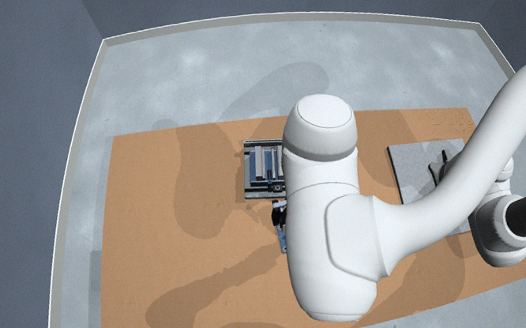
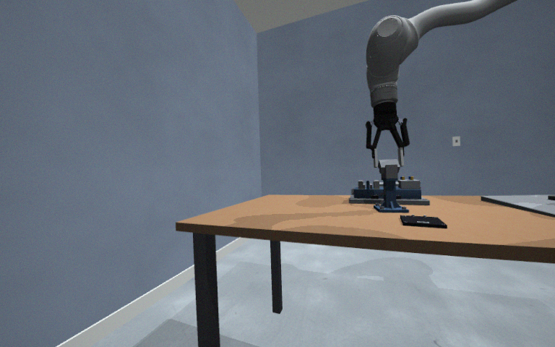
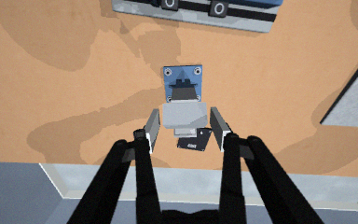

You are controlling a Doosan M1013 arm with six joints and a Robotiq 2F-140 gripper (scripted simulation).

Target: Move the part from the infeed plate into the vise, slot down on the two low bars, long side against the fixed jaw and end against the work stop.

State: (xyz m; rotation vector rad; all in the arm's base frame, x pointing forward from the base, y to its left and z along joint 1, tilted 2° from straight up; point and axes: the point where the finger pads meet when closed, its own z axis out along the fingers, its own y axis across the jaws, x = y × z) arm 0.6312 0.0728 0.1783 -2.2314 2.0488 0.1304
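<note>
The part is 3 cm below my hand. From my hand the other things lie so: cylinder rod (21 cm to the right, 10 cm below, 4 cm behind); then work stop (17 cm to the right, 9 cm below, 5 cm ahead); then V-block post (12 cm below, 1 cm to the left).
</note>
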